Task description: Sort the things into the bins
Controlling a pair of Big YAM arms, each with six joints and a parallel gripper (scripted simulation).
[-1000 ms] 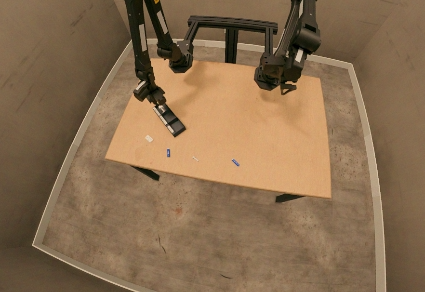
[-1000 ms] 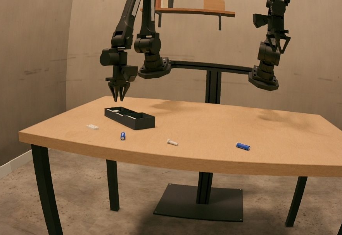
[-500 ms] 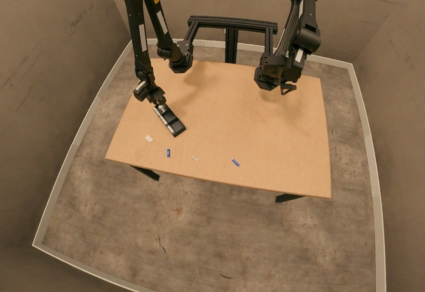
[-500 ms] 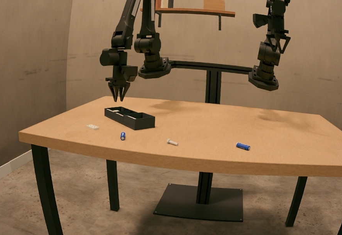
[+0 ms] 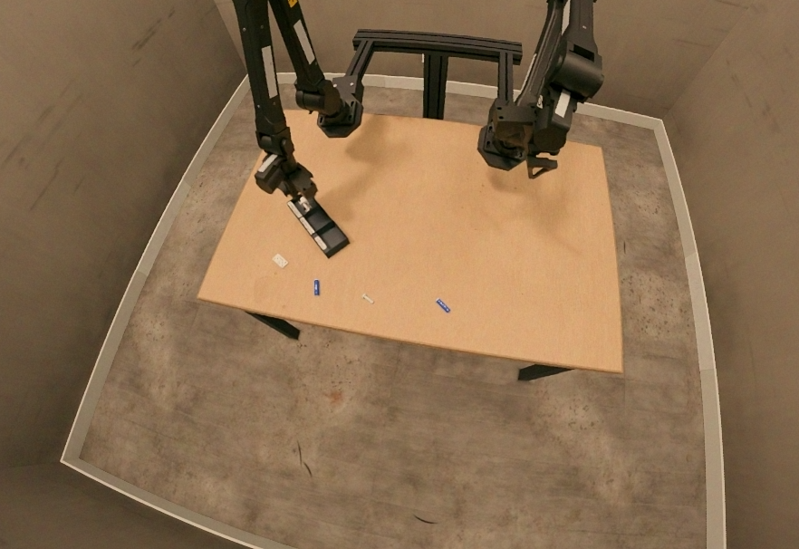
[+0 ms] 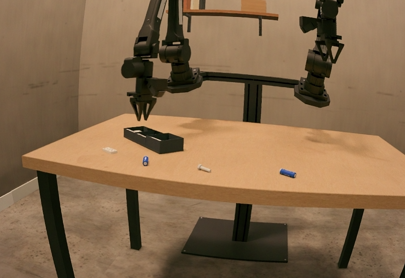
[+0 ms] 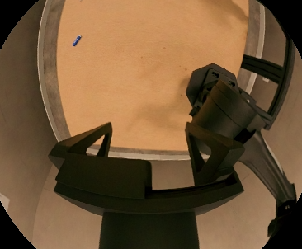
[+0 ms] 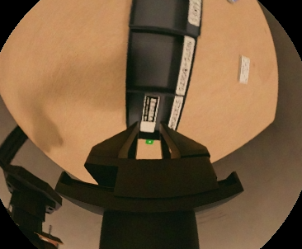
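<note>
My right gripper is now 60 mm above the eraser, 20 mm to the left of it and 10 mm past it. From my right hand the other things lie so: green die 70 mm to the right, 60 mm below, 40 mm behind; then black bin tray 50 mm to the left, 50 mm below, 50 mm ahead; then flat white block 200 mm ahead, 60 mm below, 10 mm to the right.
</note>
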